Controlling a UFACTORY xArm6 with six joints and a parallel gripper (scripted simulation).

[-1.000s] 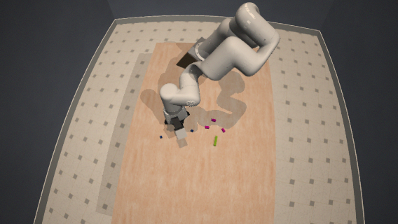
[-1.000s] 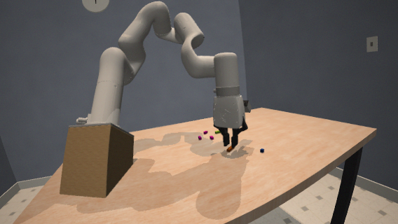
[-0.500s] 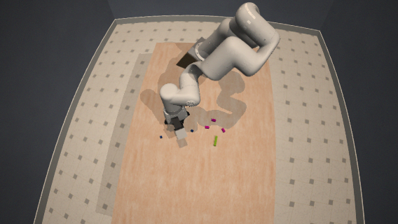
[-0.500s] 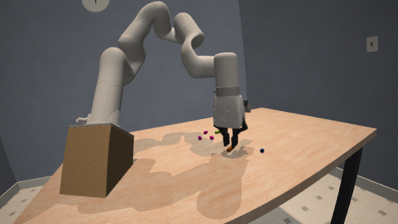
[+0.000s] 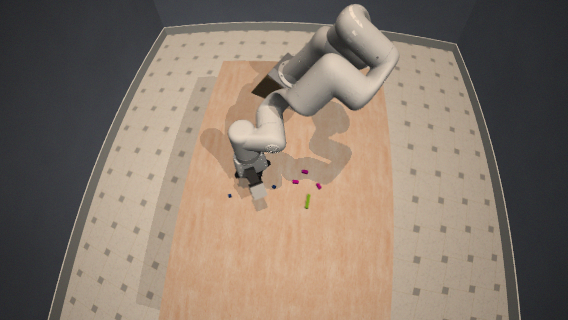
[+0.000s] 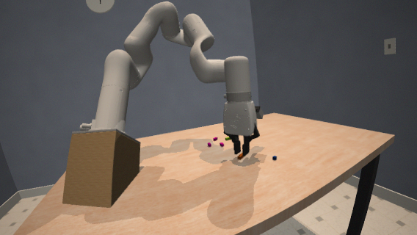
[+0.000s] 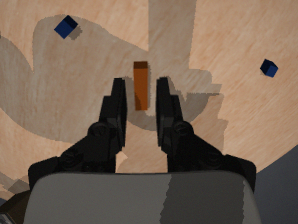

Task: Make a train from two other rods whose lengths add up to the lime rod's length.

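Now: the orange rod 3 cm below my hand. Also, from my hand: lime rod: 6 cm ahead, 19 cm to the left, 3 cm below.
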